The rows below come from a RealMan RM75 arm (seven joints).
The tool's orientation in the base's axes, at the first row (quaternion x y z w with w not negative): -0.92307 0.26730 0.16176 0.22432
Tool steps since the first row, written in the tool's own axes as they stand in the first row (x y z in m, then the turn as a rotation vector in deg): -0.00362 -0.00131 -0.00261 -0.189 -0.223 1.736; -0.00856 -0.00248 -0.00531 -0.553 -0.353 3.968; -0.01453 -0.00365 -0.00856 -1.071 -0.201 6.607; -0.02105 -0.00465 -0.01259 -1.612 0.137 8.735; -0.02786 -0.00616 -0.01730 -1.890 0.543 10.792; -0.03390 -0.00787 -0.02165 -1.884 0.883 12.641; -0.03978 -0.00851 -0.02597 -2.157 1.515 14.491; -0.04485 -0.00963 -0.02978 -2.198 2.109 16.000; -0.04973 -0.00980 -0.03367 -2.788 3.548 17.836; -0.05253 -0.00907 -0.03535 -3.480 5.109 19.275; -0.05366 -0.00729 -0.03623 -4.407 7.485 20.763
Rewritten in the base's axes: -0.00171 0.00121 0.00416 -0.336 1.117 -1.318; -0.00454 0.00282 0.00889 -0.954 2.486 -3.014; -0.00810 0.00459 0.01453 -1.929 3.910 -5.082; -0.01206 0.00607 0.02100 -2.936 4.948 -6.769; -0.01584 0.00773 0.02833 -3.757 5.787 -8.528; -0.01896 0.00938 0.03511 -4.275 6.453 -10.208; -0.02256 0.01018 0.04144 -5.183 7.016 -11.868; -0.02532 0.01125 0.04715 -5.822 7.339 -13.323; -0.02846 0.01149 0.05255 -7.440 7.418 -15.103; -0.03082 0.01127 0.05490 -9.137 7.249 -16.544; -0.03258 0.00996 0.05554 -11.494 6.587 -18.195
